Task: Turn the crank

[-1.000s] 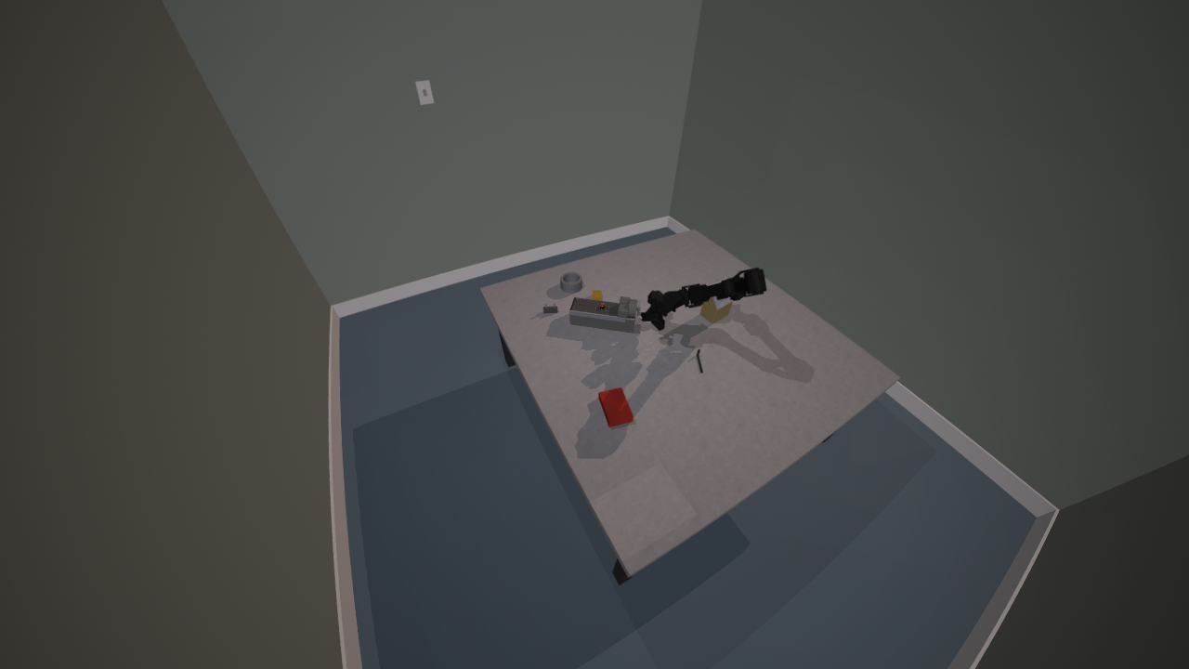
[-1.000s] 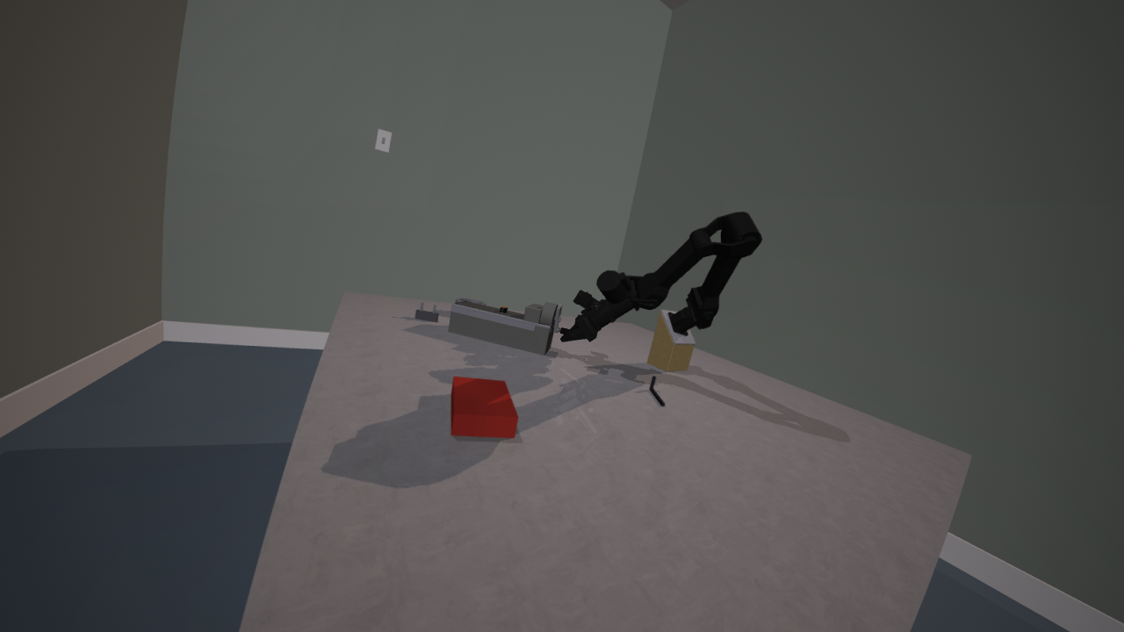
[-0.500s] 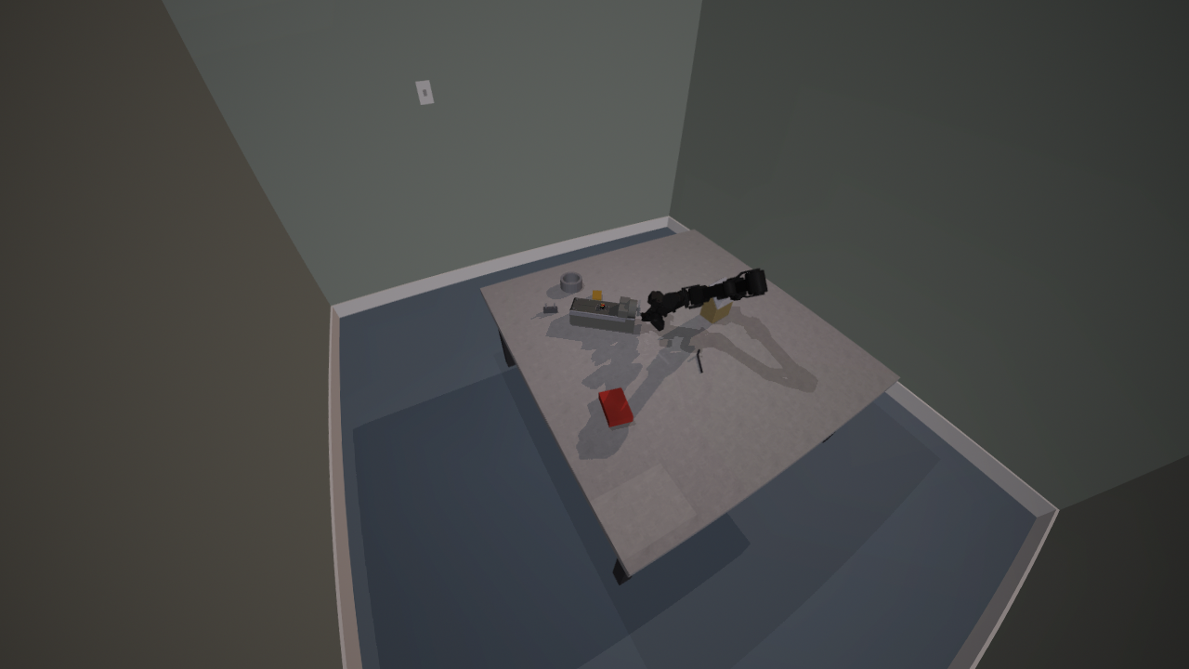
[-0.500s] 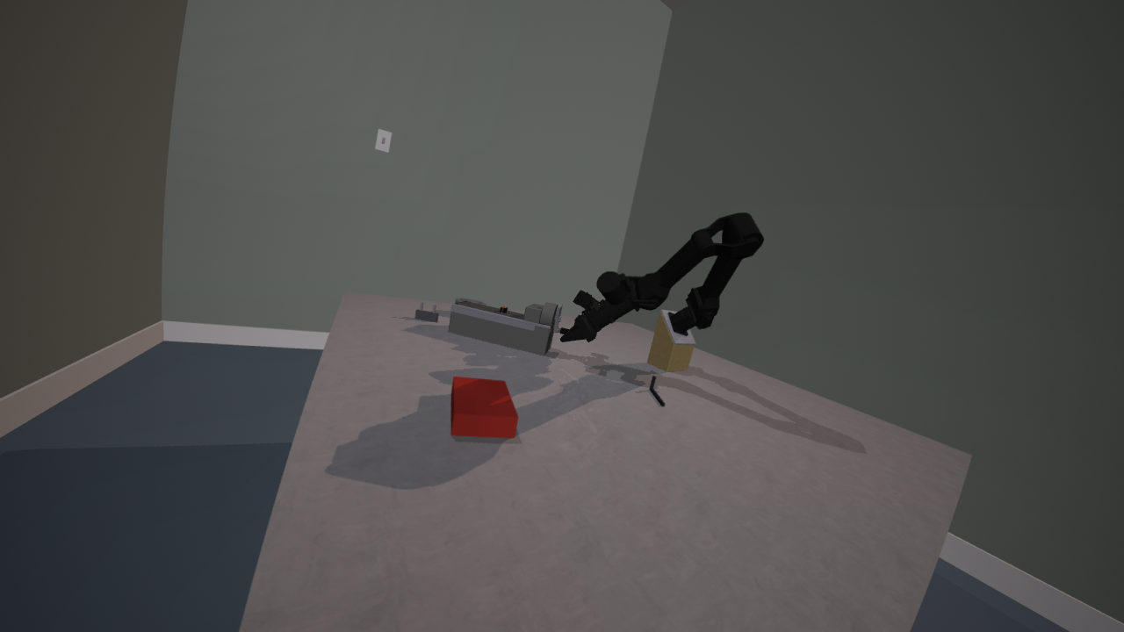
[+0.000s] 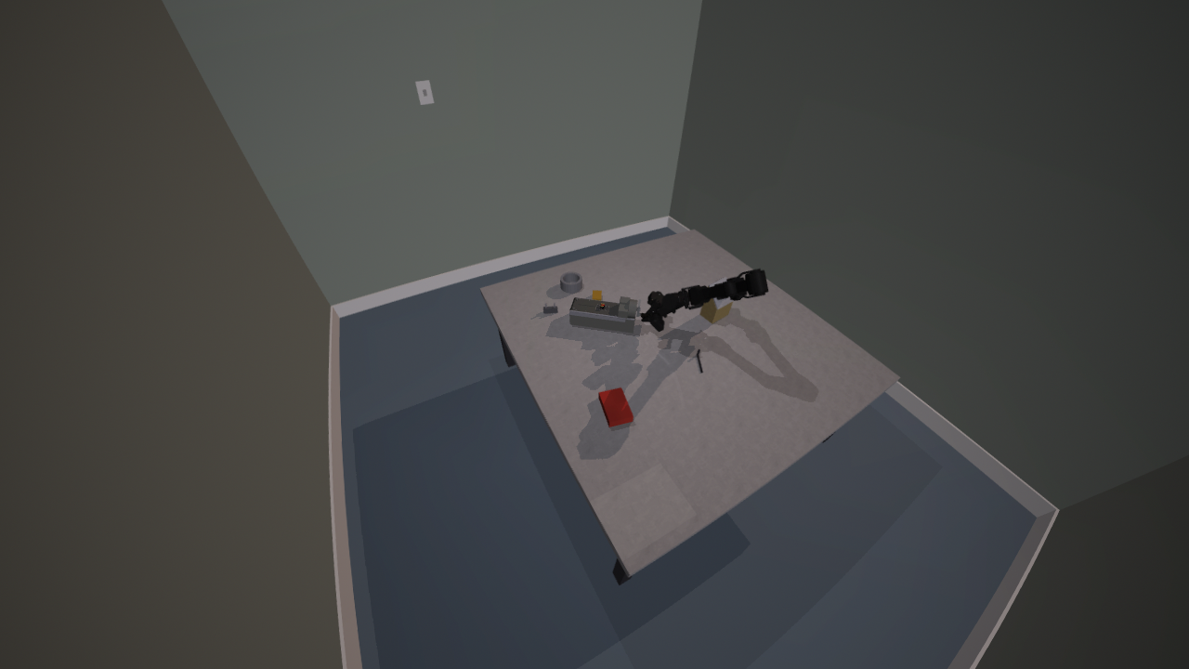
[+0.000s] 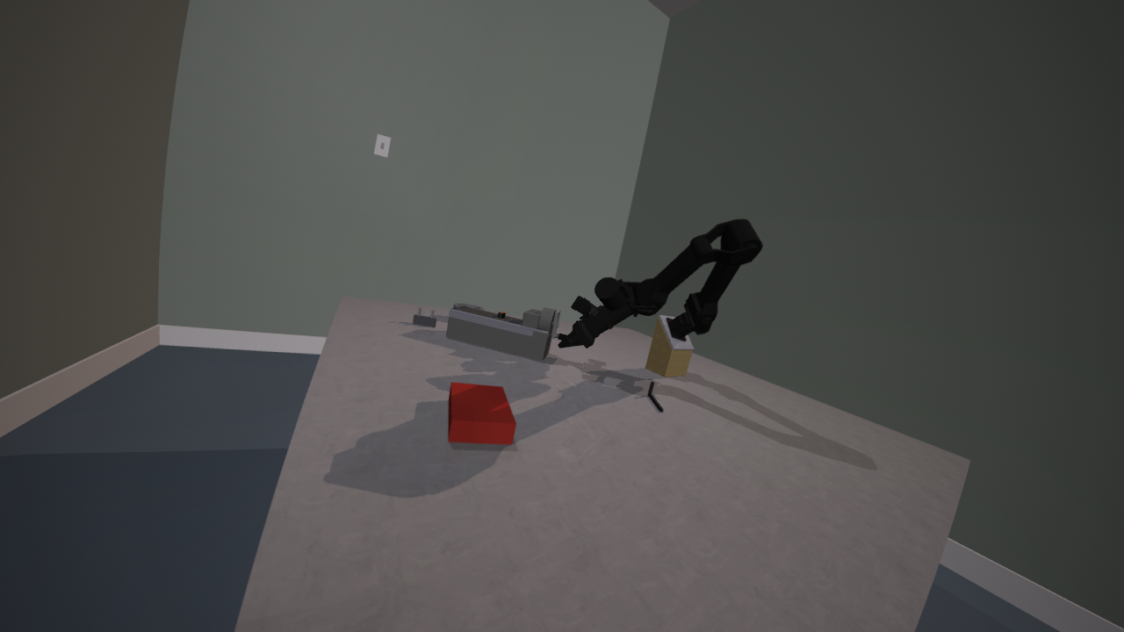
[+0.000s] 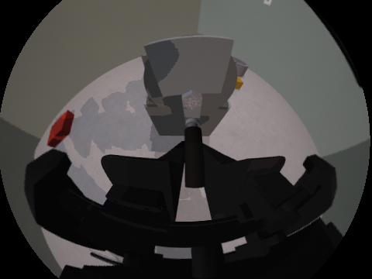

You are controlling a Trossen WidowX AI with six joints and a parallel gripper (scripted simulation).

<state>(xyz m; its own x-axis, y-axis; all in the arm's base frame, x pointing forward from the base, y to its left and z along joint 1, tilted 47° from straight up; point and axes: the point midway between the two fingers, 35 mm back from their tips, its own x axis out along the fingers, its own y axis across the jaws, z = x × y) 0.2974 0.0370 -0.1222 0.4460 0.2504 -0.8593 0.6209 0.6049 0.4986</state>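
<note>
My gripper tip is now 13 cm short of the red pointer, 10 cm to the left of it and 5 cm below it. Also, from my gripper tip: black crank handle 1 cm behind, 1 cm to the left, 2 cm above; then yellow block 8 cm ahead, 24 cm to the right, 2 cm below; then black bent key 10 cm behind, 26 cm to the left, 3 cm below.
</note>
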